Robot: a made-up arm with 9 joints. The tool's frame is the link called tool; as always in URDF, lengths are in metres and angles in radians. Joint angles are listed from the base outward.
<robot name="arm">
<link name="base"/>
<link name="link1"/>
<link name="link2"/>
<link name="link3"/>
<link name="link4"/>
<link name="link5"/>
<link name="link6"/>
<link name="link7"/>
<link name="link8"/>
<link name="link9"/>
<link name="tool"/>
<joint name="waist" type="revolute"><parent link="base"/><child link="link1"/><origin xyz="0.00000 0.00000 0.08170" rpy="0.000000 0.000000 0.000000"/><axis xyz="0 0 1"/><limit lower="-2.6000" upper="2.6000"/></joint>
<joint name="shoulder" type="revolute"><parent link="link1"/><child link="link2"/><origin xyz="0.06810 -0.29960 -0.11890" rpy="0.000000 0.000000 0.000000"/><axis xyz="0 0 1"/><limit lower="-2.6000" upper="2.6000"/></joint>
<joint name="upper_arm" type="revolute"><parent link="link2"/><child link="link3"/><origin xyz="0.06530 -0.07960 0.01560" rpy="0.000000 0.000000 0.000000"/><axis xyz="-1 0 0"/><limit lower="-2.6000" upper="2.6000"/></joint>
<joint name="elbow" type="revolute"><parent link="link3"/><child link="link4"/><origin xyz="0.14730 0.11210 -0.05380" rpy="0.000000 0.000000 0.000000"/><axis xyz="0 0 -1"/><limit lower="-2.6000" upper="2.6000"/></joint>
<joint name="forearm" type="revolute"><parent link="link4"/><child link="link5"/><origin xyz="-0.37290 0.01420 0.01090" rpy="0.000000 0.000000 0.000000"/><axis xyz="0 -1 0"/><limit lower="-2.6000" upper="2.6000"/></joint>
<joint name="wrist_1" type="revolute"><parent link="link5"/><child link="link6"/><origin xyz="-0.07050 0.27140 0.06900" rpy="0.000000 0.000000 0.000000"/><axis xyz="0 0 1"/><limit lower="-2.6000" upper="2.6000"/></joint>
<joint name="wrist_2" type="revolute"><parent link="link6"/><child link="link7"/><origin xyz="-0.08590 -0.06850 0.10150" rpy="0.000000 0.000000 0.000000"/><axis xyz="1 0 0"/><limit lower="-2.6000" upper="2.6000"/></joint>
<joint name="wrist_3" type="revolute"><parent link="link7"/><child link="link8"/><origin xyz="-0.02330 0.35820 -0.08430" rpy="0.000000 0.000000 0.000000"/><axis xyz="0 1 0"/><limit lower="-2.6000" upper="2.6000"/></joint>
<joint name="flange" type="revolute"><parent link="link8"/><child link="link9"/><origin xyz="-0.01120 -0.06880 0.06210" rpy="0.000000 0.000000 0.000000"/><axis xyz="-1 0 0"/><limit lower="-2.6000" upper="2.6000"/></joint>
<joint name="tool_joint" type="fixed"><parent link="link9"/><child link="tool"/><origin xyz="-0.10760 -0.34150 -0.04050" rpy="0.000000 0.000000 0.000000"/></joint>
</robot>
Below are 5 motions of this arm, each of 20 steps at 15 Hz.
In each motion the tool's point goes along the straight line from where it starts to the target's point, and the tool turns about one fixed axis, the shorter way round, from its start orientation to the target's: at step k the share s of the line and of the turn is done. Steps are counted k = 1, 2, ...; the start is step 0. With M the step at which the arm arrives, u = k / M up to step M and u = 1 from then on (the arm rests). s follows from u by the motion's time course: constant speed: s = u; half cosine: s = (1 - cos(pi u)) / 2; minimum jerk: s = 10 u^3 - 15 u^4 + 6 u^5.
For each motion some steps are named. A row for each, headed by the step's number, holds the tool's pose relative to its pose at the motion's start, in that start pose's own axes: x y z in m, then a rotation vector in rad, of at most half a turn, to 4 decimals.
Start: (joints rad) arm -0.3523 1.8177 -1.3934 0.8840 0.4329 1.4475 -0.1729 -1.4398 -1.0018
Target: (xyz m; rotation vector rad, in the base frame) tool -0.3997 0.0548 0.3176 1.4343 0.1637 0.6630
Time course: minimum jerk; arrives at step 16
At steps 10, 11, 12, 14, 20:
10: -0.2631 0.0145 0.0716 -0.8773 0.2811 -0.6757
11: -0.2976 0.0164 0.0810 -0.9926 0.3181 -0.7645
12: -0.3254 0.0180 0.0885 -1.0852 0.3477 -0.8358
14: -0.3572 0.0197 0.0971 -1.1910 0.3816 -0.9174
20: -0.3630 0.0200 0.0987 -1.2105 0.3879 -0.9323

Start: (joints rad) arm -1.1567 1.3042 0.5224 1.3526 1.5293 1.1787 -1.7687 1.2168 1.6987
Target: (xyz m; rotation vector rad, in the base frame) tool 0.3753 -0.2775 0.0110 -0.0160 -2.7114 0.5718
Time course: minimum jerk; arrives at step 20
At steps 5, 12, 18, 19, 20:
5: -0.0028 0.0075 0.0569 -0.1675 -0.1031 0.0751
12: -0.0185 0.0496 0.3751 -1.1043 -0.6795 0.4952
18: -0.0269 0.0720 0.5449 -1.6040 -0.9871 0.7193
19: -0.0271 0.0726 0.5490 -1.6160 -0.9944 0.7246
20: -0.0271 0.0727 0.5496 -1.6178 -0.9956 0.7255

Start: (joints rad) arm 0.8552 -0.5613 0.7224 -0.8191 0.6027 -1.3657 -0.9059 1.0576 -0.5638
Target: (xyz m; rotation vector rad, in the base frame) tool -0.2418 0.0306 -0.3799 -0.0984 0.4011 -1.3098
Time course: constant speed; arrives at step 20
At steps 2, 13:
2: -0.0261 0.0408 -0.0232 0.0091 0.0145 -0.0406
13: -0.1694 0.2650 -0.1506 0.0590 0.0940 -0.2640

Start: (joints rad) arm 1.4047 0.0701 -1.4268 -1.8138 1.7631 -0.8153 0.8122 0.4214 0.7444
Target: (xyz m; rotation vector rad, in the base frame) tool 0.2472 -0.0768 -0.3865 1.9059 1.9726 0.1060
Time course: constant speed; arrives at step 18
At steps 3, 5, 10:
3: 0.0221 0.0354 -0.0499 -0.0860 -0.0886 -0.2036
5: 0.0368 0.0591 -0.0831 -0.1434 -0.1476 -0.3393
10: 0.0736 0.1181 -0.1663 -0.2867 -0.2952 -0.6786

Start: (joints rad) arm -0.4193 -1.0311 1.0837 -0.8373 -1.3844 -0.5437 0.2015 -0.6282 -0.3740
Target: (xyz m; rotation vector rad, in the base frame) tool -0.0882 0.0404 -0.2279 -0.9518 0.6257 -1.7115
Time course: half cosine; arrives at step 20
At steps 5, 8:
5: 0.0196 0.0375 -0.0103 0.0631 -0.0582 -0.0864
8: 0.0462 0.0886 -0.0244 0.1488 -0.1374 -0.2039

